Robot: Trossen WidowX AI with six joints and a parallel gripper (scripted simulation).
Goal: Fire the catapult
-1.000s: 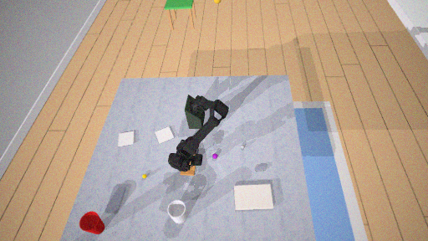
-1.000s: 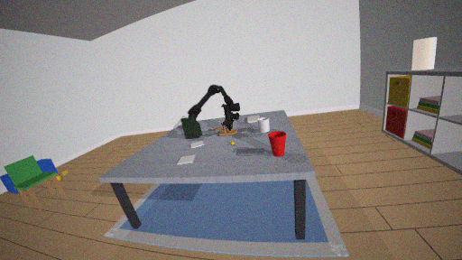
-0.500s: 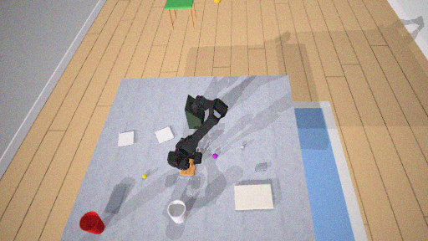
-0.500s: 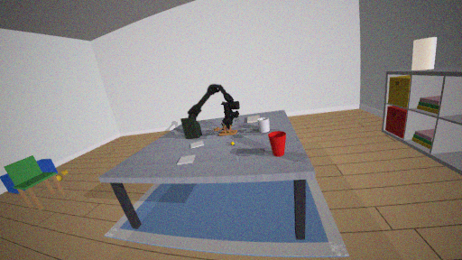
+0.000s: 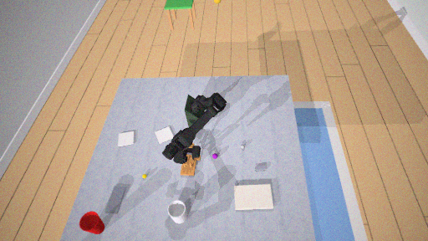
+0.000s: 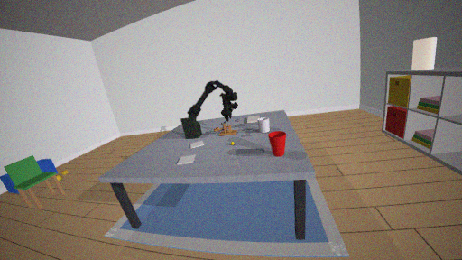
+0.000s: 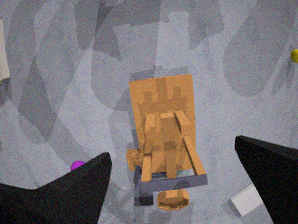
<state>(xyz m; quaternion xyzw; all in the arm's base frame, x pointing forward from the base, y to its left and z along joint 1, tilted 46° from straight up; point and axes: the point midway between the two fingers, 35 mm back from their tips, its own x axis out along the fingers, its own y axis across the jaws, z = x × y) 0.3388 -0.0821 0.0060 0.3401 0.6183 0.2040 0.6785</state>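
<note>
Now: the purple ball 70 mm behind my gripper tip, 160 mm to the left of it and 110 mm below it. From my gripper tip the other things lie so: wooden catapult 60 mm behind, 30 mm to the left, 70 mm below; then small yellow ball 30 mm ahead, 260 mm to the right, 110 mm below; then white mug 270 mm ahead, 40 mm to the right, 90 mm below.
</note>
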